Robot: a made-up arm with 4 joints. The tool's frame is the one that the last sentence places.
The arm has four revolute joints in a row. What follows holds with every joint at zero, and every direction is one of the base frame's.
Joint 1 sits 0.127 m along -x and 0.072 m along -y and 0.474 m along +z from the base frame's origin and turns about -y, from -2.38 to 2.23 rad.
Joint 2 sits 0.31 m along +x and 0.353 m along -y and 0.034 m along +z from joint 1 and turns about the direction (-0.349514, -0.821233, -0.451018), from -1.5 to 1.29 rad.
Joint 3 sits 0.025 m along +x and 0.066 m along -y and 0.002 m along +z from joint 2 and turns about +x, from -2.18 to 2.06 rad.
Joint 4 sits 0.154 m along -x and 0.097 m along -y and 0.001 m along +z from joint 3 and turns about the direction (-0.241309, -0.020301, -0.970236), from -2.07 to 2.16 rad.
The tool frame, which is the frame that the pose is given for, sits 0.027 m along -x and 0.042 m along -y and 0.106 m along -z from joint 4; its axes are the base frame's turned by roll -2.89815, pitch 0.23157 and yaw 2.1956 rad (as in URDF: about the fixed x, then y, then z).
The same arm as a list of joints. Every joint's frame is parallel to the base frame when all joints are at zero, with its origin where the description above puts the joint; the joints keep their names.
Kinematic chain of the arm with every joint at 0, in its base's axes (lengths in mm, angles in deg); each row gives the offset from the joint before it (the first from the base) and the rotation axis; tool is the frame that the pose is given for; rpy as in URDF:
joint 1: xyz -127 -72 474 axis -y
joint 2: xyz 310 -353 34 axis -0.349514 -0.821233 -0.451018
joint 3: xyz 25 -66 2 axis +x
joint 4: xyz -154 -97 1 axis -0.241309 -0.020301 -0.970236
tool: xyz -27 -42 -106 rpy -166.05 13.27 125.8
Joint limits (deg, base to tool): -136.36..127.77 -85.94..73.91 -124.9..118.03 -118.6..123.76

